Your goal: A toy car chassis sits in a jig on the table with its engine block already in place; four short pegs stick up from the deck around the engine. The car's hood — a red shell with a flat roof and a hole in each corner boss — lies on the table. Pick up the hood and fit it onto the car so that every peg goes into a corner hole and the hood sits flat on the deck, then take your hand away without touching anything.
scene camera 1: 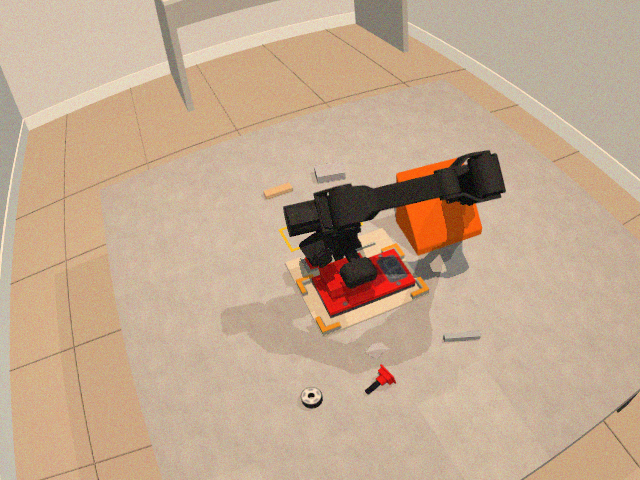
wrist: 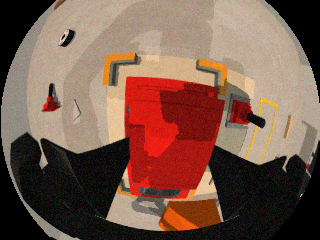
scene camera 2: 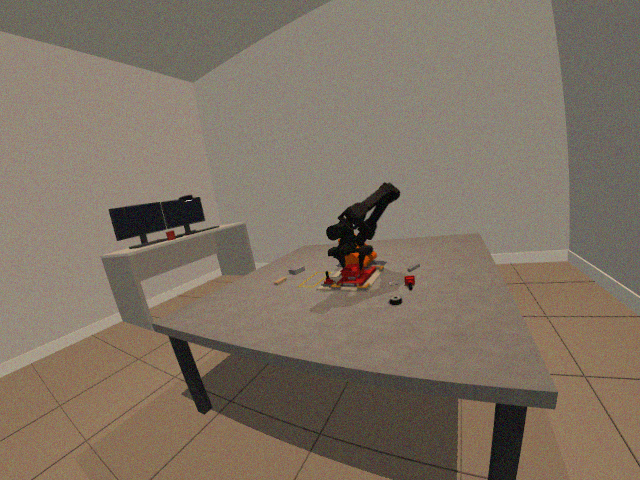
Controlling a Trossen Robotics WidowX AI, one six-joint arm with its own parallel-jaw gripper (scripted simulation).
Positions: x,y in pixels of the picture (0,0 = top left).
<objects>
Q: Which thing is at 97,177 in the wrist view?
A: The gripper.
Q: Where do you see a red hood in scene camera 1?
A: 334,284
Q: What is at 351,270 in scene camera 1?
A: The gripper.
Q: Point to a red hood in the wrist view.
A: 172,134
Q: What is the gripper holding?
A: A red hood.
</objects>
